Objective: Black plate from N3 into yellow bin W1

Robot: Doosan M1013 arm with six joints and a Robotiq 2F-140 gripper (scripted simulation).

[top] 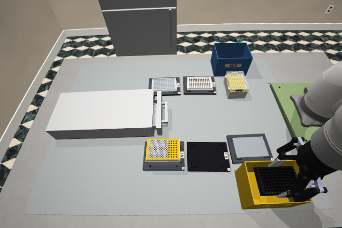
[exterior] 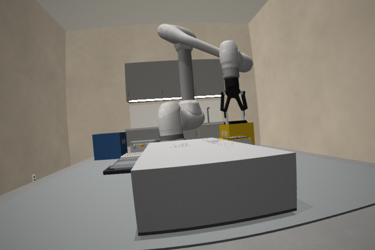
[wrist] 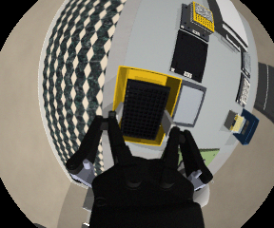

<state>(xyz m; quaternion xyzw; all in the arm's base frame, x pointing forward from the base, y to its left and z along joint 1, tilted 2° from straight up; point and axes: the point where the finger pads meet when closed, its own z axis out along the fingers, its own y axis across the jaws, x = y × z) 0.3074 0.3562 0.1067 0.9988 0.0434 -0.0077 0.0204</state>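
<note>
Right now the yellow bin W1 is 110 mm below my hand. Also, from my hand: pale lid: 20 mm ahead, 160 mm to the right, 130 mm below; then black nest N3: 200 mm ahead, 110 mm to the right, 140 mm below; then black plate: 20 mm below.
</note>
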